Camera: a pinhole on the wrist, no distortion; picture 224 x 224 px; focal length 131.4 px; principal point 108.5 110.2 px. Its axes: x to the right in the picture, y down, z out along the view. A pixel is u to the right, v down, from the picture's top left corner.
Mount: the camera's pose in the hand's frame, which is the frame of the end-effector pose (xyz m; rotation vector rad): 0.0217 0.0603 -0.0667 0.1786 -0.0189 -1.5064
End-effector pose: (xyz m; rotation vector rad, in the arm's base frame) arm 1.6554 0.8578 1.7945 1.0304 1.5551 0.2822
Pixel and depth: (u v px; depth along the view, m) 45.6 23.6 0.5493
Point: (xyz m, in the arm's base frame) 2.1353 0.5278 2.1180
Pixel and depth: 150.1 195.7 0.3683
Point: 1.9183 0.8596 1.5002
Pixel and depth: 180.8 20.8 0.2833
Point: 1.7332 0.5762 1.7851
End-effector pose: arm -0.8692 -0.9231 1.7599 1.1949 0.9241 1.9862
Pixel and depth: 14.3 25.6 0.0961
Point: -0.8416 -1.0249 1.8375
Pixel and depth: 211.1 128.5 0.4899
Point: -0.4788 -0.5829 1.6165
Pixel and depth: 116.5 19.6 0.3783
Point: -0.5120 -1.0733 1.7083
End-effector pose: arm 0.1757 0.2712 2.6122 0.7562 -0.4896 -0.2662
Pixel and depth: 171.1 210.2 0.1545
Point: 0.2324 0.1503 2.6950
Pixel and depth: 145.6 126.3 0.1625
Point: 0.1494 0.2064 2.6764
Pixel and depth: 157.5 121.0 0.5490
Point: -0.0618 -0.1447 2.7623
